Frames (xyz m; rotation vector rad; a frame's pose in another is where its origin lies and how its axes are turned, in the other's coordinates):
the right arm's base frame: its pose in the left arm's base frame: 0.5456 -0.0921 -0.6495 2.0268 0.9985 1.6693
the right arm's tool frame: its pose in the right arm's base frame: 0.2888 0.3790 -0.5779 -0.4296 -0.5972 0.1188
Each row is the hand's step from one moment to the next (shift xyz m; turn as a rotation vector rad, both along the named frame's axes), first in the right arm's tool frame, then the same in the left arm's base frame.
Working: the right arm's tool frame: its pose in the left arm's base frame: 0.1316 -0.2585 -0.0479 2.1004 0.2921 1.0803

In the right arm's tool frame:
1: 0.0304 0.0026 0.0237 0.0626 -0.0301 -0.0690
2: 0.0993 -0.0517 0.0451 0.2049 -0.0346 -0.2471
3: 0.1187 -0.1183 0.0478 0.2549 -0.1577 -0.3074
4: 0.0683 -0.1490 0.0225 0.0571 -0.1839 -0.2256
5: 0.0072 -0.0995 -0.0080 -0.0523 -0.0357 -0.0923
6: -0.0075 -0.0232 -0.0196 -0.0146 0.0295 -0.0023
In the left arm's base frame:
1: 0.0369 0.0012 0.0115 -0.0109 0.0877 0.0421
2: 0.1030 0.0626 0.0071 -0.0604 0.2534 0.1908
3: 0.1255 0.1174 -0.0291 -0.0606 0.3952 0.1565
4: 0.0786 0.1266 -0.0720 -0.1163 0.2726 -0.0119
5: 0.0108 0.0771 -0.0628 -0.0994 0.0461 -0.0228
6: -0.0169 0.0225 -0.0137 -0.0146 -0.0267 0.0128

